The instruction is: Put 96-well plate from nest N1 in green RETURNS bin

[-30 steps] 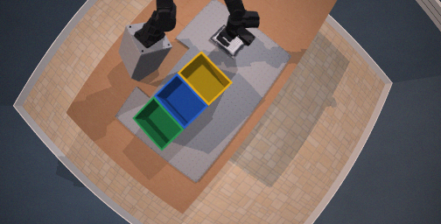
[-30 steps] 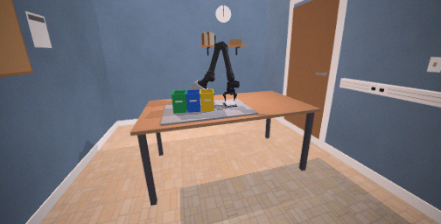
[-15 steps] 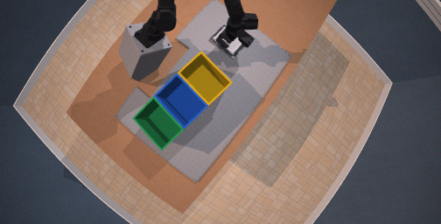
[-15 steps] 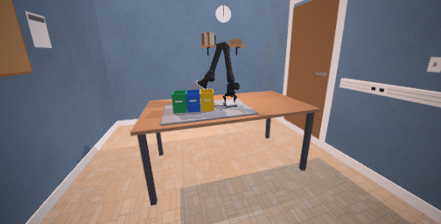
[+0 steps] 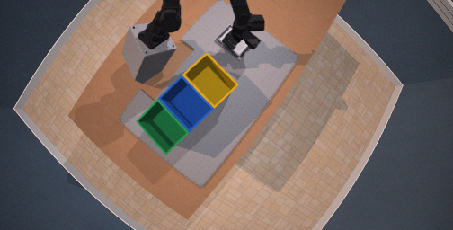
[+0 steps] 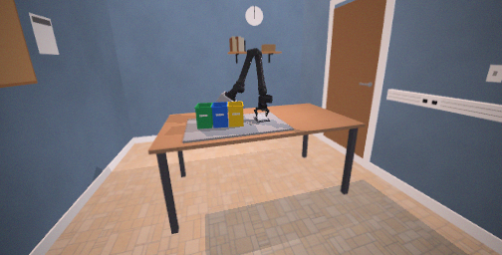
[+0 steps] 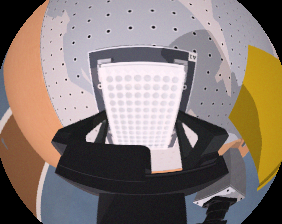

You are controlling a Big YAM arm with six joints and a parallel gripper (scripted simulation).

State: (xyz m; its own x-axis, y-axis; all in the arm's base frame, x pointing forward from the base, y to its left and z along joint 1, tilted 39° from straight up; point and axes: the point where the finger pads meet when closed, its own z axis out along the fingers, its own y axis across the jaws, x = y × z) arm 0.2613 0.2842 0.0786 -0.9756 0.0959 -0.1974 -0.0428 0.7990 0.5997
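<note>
My gripper is now right at the white 96-well plate. The rest, counted from my hand: yellow bin 25 cm to the right, 7 cm ahead, 7 cm above; dark plate nest 2 cm below; blue bin 38 cm to the right, 7 cm above, 6 cm ahead.
</note>
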